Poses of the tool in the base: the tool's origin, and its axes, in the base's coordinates. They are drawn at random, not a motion.
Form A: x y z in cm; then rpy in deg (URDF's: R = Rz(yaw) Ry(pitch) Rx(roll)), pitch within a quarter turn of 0, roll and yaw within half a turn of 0.
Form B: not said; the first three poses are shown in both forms.
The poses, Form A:
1: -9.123 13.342 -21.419 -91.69 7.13 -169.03
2: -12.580 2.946 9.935 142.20 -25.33 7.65
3: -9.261 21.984 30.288 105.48 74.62 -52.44
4: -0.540 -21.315 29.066 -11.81 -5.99 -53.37
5: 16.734 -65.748 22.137 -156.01 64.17 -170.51
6: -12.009 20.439 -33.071 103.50 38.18 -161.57
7: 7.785 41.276 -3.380 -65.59 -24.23 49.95
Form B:
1: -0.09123 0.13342 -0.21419 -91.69 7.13 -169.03
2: -0.12580 0.02946 0.09935 142.20 -25.33 7.65
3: -0.09261 0.21984 0.30288 105.48 74.62 -52.44
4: -0.00540 -0.21315 0.29066 -11.81 -5.99 -53.37
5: 0.16734 -0.65748 0.22137 -156.01 64.17 -170.51
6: -0.12009 0.20439 -0.33071 103.50 38.18 -161.57
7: 0.07785 0.41276 -0.03380 -65.59 -24.23 49.95
